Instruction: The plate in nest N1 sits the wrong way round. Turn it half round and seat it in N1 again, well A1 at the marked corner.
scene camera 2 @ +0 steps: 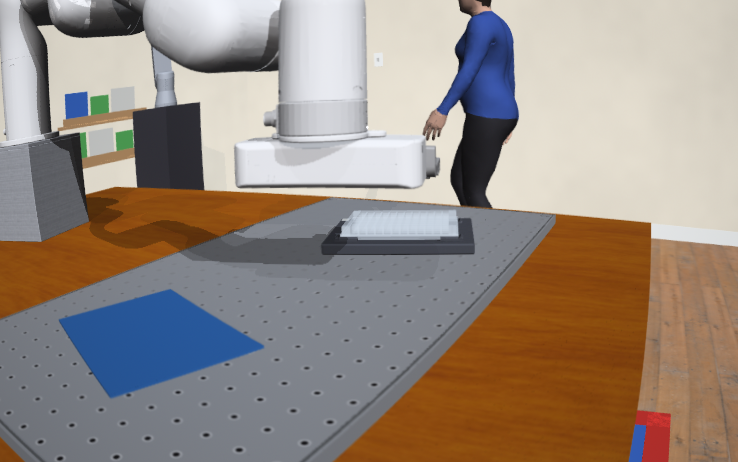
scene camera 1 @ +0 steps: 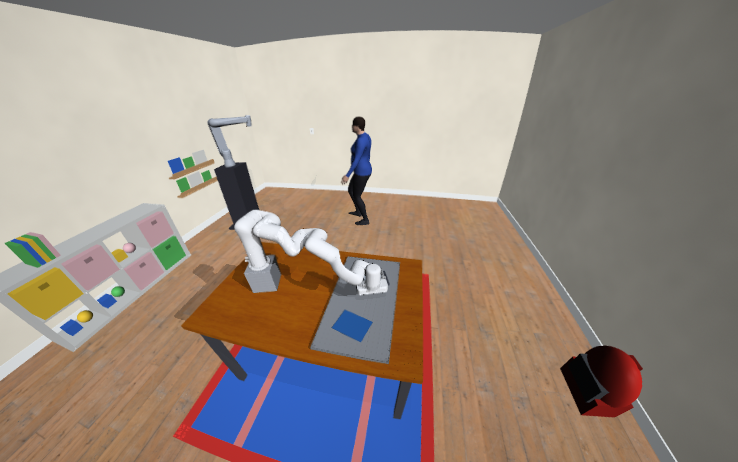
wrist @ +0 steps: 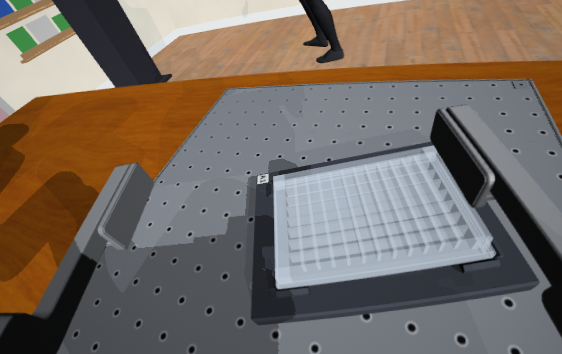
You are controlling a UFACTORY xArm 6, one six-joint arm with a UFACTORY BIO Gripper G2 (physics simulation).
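Note:
The clear well plate point(scene camera 2: 400, 224) point(wrist: 370, 215) lies in the dark nest N1 point(scene camera 2: 397, 248) point(wrist: 410, 298). A small A1 label point(wrist: 262, 179) marks the nest's far left corner in the wrist view; I cannot make out the plate's own A1 mark. My gripper point(wrist: 295, 180) is open and empty. In the wrist view one finger appears past the plate's right end, the other well left of the nest over the board. In scene camera 2 the gripper body hangs above the plate, shifted left, with its fingers hidden. In scene camera 1 the gripper body covers the nest and plate.
A blue square point(scene camera 1: 352, 325) point(scene camera 2: 157, 343) lies on the grey perforated board point(scene camera 1: 382, 335) point(scene camera 2: 294, 381). The board lies on the wooden table point(scene camera 1: 294, 321) point(scene camera 2: 517, 354). A person point(scene camera 1: 362, 155) point(scene camera 2: 487, 65) stands behind the table. A second arm point(scene camera 1: 219, 138) stands on a black pedestal point(scene camera 1: 235, 190).

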